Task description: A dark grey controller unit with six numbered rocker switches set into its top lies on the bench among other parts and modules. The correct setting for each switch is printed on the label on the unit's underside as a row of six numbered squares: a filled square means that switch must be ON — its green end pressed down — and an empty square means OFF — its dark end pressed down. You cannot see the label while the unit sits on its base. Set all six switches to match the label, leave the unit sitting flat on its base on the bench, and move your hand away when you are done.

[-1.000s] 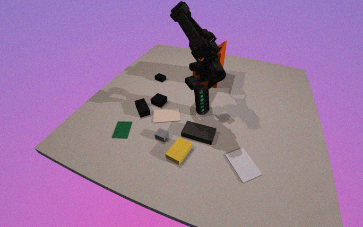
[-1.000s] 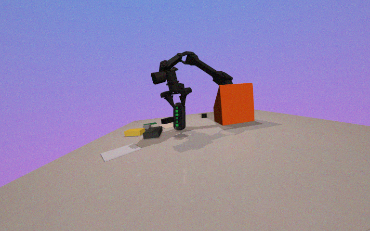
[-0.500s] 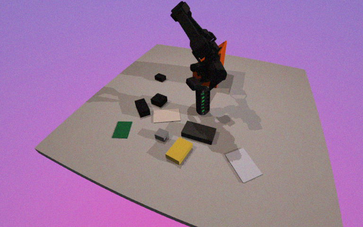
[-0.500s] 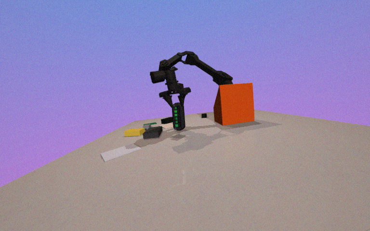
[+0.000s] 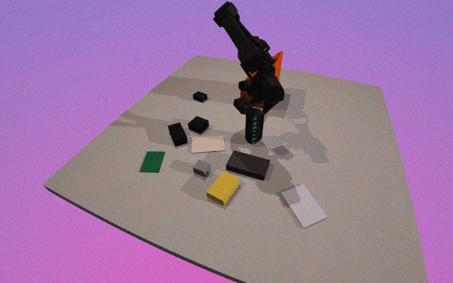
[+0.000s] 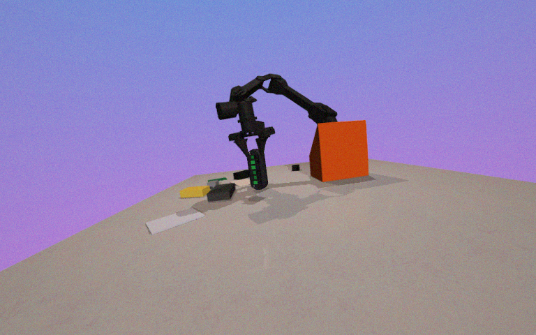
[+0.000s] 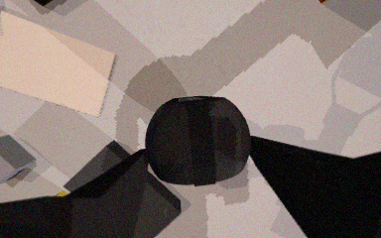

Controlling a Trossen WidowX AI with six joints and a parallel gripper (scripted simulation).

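The dark grey box lies 14 cm ahead of my gripper tip, 12 cm below it and 4 cm to the left of it. Round my gripper tip: grey cube 23 cm ahead, 12 cm below, 10 cm to the right; beige card 16 cm to the right, 13 cm below, 10 cm ahead; yellow block 27 cm ahead, 12 cm below, 1 cm to the left.
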